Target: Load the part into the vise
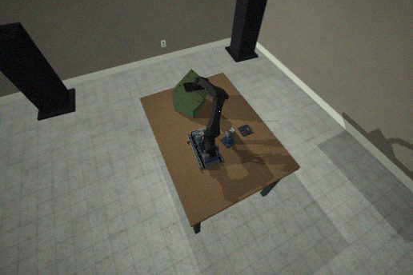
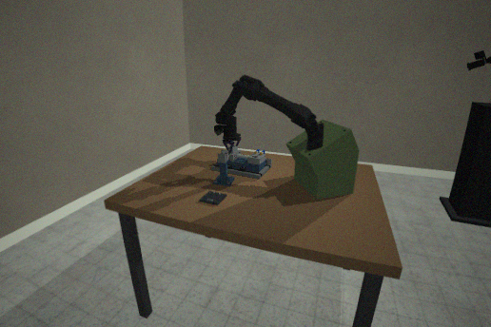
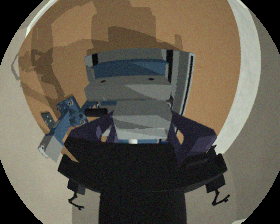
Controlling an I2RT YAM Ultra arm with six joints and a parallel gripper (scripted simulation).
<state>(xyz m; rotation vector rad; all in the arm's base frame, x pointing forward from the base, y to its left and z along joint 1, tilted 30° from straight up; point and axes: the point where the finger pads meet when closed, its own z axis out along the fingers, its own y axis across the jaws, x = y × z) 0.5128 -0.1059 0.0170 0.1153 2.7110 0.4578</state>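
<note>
The part is right at my hand. The rest, counted from my hand: vise: 7 cm behind, 2 cm to the left, 6 cm below; infeed plate: 11 cm behind, 39 cm to the left, 9 cm below.
</note>
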